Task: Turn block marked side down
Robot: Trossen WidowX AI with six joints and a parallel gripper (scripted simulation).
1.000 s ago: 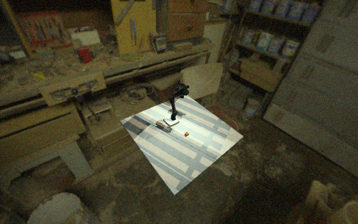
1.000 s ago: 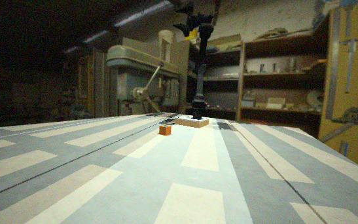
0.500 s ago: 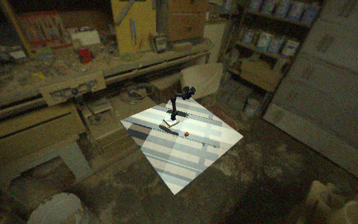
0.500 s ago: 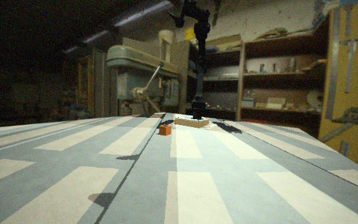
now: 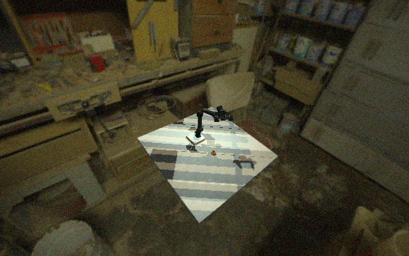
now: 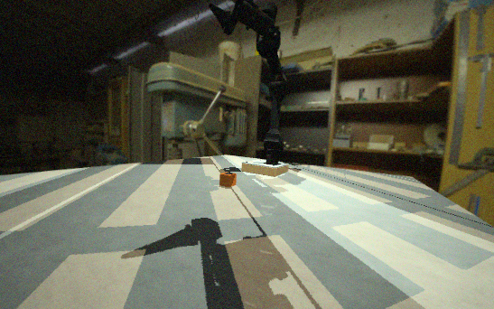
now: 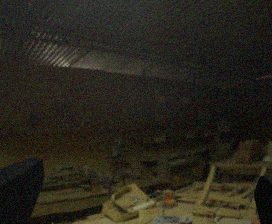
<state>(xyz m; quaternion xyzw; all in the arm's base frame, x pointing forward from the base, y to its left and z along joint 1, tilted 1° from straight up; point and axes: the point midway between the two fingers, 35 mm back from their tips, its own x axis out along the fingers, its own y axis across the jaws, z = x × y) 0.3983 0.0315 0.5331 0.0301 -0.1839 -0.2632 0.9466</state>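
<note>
Right now my gripper tip is 570 mm above the small orange block, 90 mm past it and 20 mm to the right of it.
</note>
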